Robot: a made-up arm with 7 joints.
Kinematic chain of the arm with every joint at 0, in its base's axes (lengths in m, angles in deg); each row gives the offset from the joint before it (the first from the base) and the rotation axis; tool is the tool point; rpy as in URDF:
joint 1: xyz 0 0 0.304 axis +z
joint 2: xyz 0 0 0 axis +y
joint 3: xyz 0 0 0.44 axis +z
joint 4: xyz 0.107 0 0 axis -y
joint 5: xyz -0.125 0 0.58 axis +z
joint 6: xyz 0 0 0 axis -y
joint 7: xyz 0.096 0 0 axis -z
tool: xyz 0 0 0 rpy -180 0 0
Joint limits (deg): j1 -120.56..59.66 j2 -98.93..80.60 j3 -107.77..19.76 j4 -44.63..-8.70 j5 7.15..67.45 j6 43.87..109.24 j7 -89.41..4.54
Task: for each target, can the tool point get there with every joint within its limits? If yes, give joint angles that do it. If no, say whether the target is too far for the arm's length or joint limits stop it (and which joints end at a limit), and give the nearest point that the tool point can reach.
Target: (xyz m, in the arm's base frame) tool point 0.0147 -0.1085 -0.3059
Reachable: no: joint limits stop it (at a limit: joint 2, joint 4, joint 5, joint 6) | nearest point 0.1359 -1.0030 -0.0567 | short by 0.936 m
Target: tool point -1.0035 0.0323 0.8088
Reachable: yes | joints -24.57 -69.60 -72.48 -35.89 52.29 69.47 -67.55
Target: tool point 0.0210 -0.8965 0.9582
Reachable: yes | joints -57.99 49.84 -95.20 -39.59 52.74 59.38 -27.50
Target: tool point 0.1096 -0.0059 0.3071
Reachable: no: joint limits stop it (at a limit: joint 4, joint 5, joint 6) | nearest point 1.0726 -0.0577 0.3343 | short by 0.965 m
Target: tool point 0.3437 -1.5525 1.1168
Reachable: no: too far | nearest point 0.2198 -0.9929 0.8238 | short by 0.644 m
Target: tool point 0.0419 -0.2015 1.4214
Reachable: yes | joints -98.32 -8.34 10.06 -31.68 53.68 84.23 -6.56
